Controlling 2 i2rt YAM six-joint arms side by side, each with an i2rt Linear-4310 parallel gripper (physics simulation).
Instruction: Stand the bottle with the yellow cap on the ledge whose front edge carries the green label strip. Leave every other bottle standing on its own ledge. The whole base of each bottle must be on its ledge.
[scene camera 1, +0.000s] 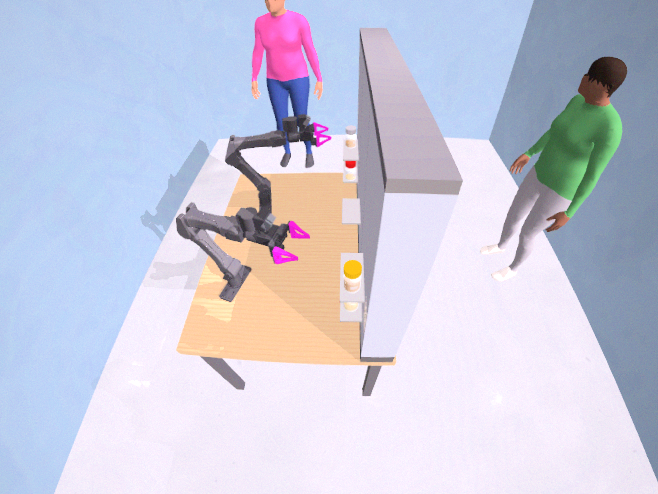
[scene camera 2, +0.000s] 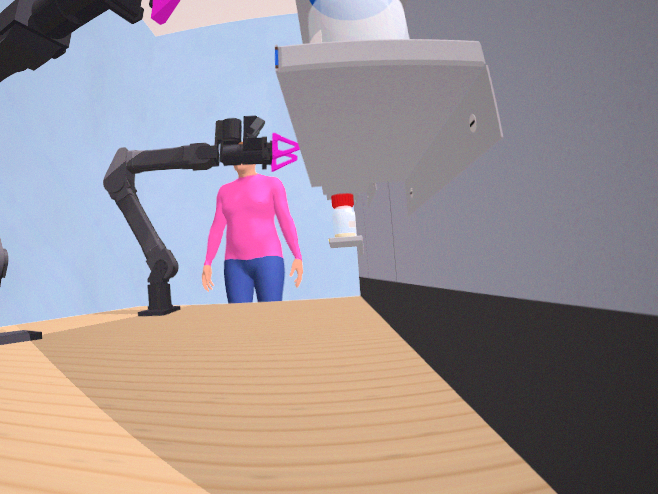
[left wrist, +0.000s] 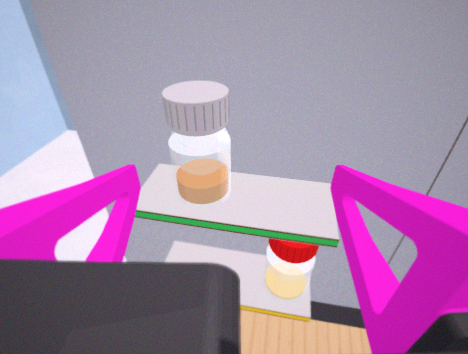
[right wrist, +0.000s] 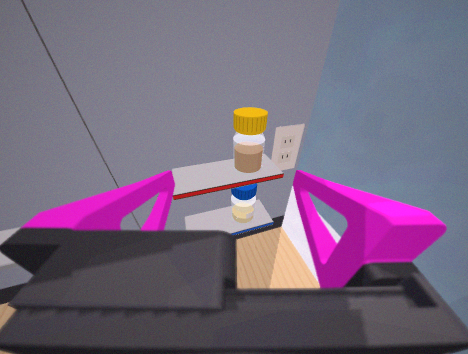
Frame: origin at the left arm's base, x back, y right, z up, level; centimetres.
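Seen in the pictures: left gripper, fingertip midpoint: (scene camera 1: 329, 133) (scene camera 2: 298, 152) (left wrist: 235, 176); right gripper, fingertip midpoint: (scene camera 1: 304, 247) (right wrist: 233, 177); left arm's base, origin of the base link: (scene camera 1: 265, 203) (scene camera 2: 160, 312); right arm's base, origin of the base link: (scene camera 1: 236, 283).
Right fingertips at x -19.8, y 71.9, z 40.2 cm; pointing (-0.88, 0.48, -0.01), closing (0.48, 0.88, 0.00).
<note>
Offsets run from my right fingertips to a thing's middle.
The yellow-capped bottle @(dy +10.6, dx -13.8, dz -5.0 cm) (scene camera 1: 352, 276) (right wrist: 249, 145) stands upright on the red-strip ledge @(dy +6.4, dx -14.7, dz -10.9 cm) (scene camera 1: 344, 260) (right wrist: 200, 176), toward its right end in the right wrist view. The green-strip ledge @(dy -72.1, dx -29.9, dz -10.9 cm) (scene camera 1: 350, 154) (left wrist: 285, 205) bears a grey-capped bottle @(dy -75.3, dx -30.6, dz -5.0 cm) (scene camera 1: 350, 137) (left wrist: 197, 145) toward its left end in the left wrist view; its right part is bare. My left gripper (scene camera 1: 329, 132) (scene camera 2: 298, 151) (left wrist: 235, 176) is open and empty, in front of the green-strip ledge. My right gripper (scene camera 1: 302, 248) (right wrist: 233, 177) is open and empty, apart from the yellow-capped bottle.
A red-capped bottle @(dy -65.6, dx -28.7, dz -19.0 cm) (scene camera 2: 344, 215) (left wrist: 292, 270) stands on the lower yellow-strip ledge @(dy -72.1, dx -29.9, dz -24.9 cm) (scene camera 2: 345, 242) (left wrist: 200, 253). A blue-capped bottle @(dy +9.9, dx -13.9, dz -19.0 cm) (scene camera 2: 356, 21) (right wrist: 243, 205) stands on the blue-strip ledge @(dy +6.4, dx -14.7, dz -24.9 cm) (scene camera 2: 382, 53) (right wrist: 205, 220), below the red-strip one. A bare ledge @(dy -32.9, dx -22.3, dz -17.9 cm) (scene camera 1: 350, 211) sits between the two groups.
</note>
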